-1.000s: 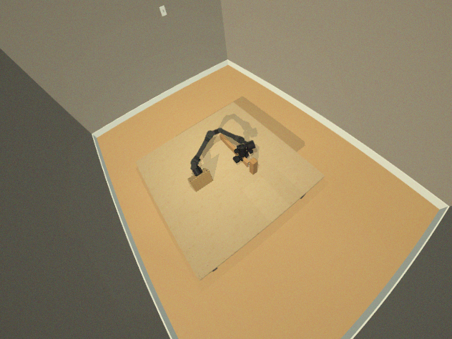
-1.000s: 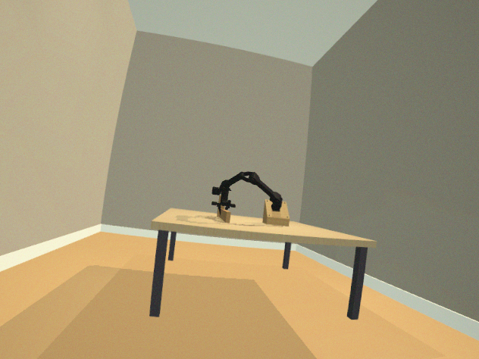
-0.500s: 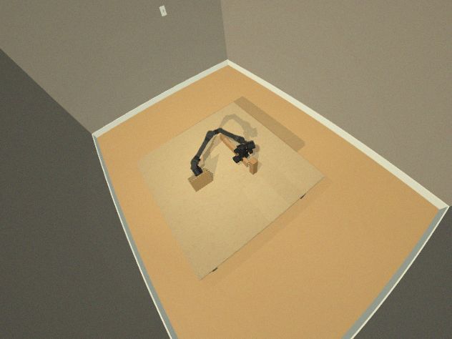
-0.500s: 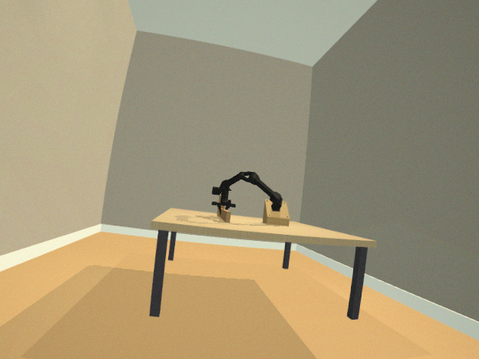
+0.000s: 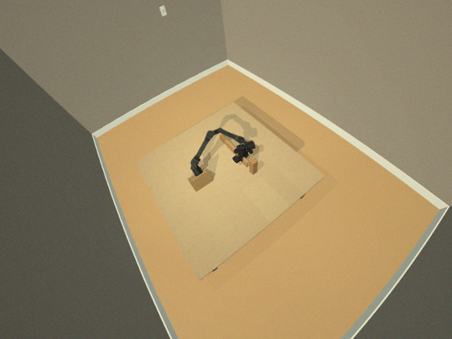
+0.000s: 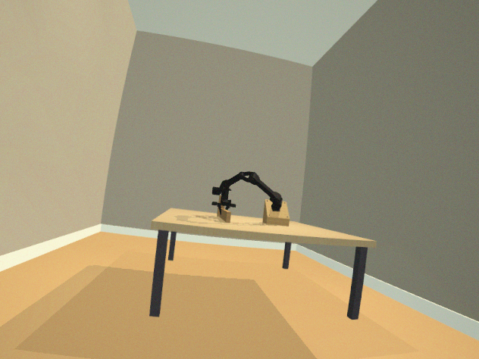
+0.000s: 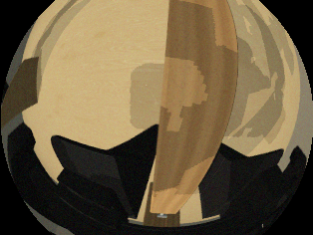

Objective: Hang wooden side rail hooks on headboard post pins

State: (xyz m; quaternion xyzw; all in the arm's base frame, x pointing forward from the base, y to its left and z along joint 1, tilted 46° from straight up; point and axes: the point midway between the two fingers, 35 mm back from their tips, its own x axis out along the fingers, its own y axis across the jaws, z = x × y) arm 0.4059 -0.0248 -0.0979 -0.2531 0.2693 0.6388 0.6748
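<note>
Now: gripper tip 140 mm to the left of the headboard post and 60 mm below it.
</note>
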